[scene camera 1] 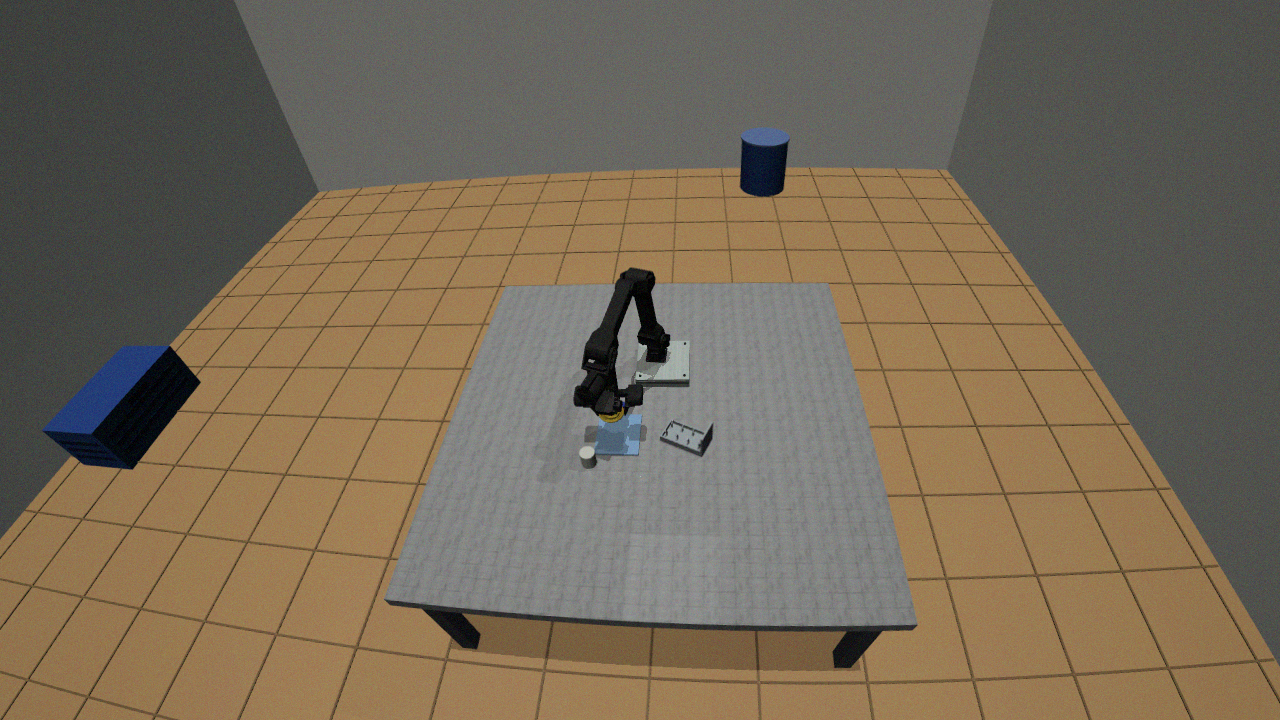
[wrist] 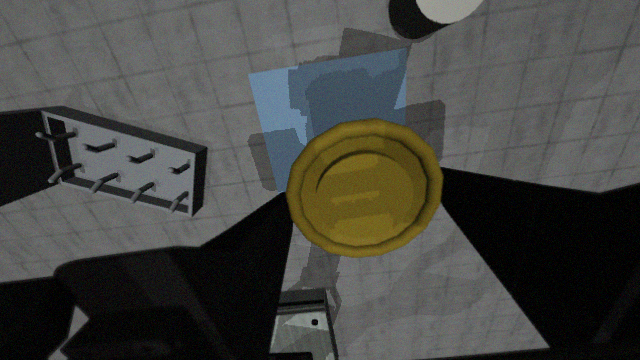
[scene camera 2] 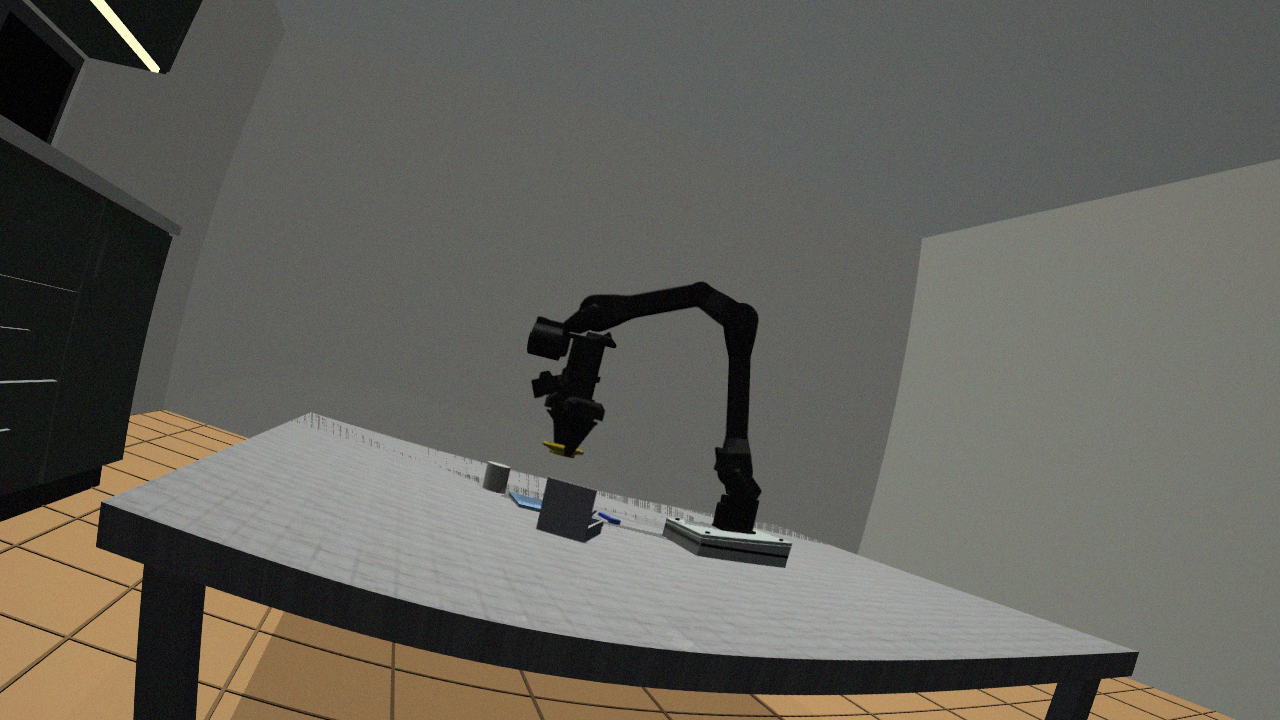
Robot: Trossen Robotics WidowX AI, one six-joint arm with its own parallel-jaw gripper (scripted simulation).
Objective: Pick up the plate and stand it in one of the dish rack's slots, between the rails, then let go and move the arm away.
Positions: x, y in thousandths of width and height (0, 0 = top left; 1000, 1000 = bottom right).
Scene:
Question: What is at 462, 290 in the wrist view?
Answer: A light blue mat.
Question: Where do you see a grey dish rack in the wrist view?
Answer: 85, 404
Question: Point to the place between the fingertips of the gripper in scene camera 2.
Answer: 439, 630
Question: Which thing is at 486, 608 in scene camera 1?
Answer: A light blue mat.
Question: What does the gripper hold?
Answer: A yellow plate.

